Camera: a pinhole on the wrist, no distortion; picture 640 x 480 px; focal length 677.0 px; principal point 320.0 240.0 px. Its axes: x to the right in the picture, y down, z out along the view. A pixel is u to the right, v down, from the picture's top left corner.
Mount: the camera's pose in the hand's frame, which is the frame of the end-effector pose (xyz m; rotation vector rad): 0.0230 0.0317 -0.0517 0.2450 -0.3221 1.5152
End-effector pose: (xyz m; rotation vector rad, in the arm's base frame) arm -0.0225 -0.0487 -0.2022 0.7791 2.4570 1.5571
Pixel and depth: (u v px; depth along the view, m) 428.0 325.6 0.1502
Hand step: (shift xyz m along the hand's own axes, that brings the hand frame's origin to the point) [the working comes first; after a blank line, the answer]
In the camera's frame: 0.0240 0.0190 0.1502

-0.0035 0.0017 0.0963
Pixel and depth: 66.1 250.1 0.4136
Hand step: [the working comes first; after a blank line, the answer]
In the camera's frame: -0.1551 0.0062 0.4136

-0.0100 -0.2594 0.2790
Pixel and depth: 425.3 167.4 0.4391
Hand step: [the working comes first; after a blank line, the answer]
In the camera's frame: 0.0683 -0.0471 0.4391

0.0478 -0.0621 0.3845
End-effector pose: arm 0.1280 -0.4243 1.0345 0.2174 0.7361 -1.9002
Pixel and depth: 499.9 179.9 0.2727
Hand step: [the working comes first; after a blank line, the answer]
In the camera's frame: 0.0725 -0.0242 0.2727

0.0342 0.0017 0.2297
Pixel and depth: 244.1 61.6 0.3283
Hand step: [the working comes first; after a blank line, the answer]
In the camera's frame: -0.0368 -0.0865 0.3283

0.0904 -0.1228 0.2453
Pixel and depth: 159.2 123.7 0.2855
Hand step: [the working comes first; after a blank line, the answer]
In the camera's frame: -0.0678 -0.0490 0.2855

0.0545 -0.1349 0.1927
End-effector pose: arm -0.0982 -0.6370 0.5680 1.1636 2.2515 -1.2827
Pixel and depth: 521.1 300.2 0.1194
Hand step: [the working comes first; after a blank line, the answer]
In the camera's frame: 0.0355 0.0106 0.1194

0.0068 0.0230 0.0720
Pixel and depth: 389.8 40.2 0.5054
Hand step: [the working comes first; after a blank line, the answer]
In the camera's frame: 0.0521 -0.1492 0.5054

0.1456 -0.1053 0.4449
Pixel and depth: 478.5 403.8 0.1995
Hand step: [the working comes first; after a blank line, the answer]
In the camera's frame: 0.0467 0.0483 0.1995

-0.0349 0.0068 0.1492
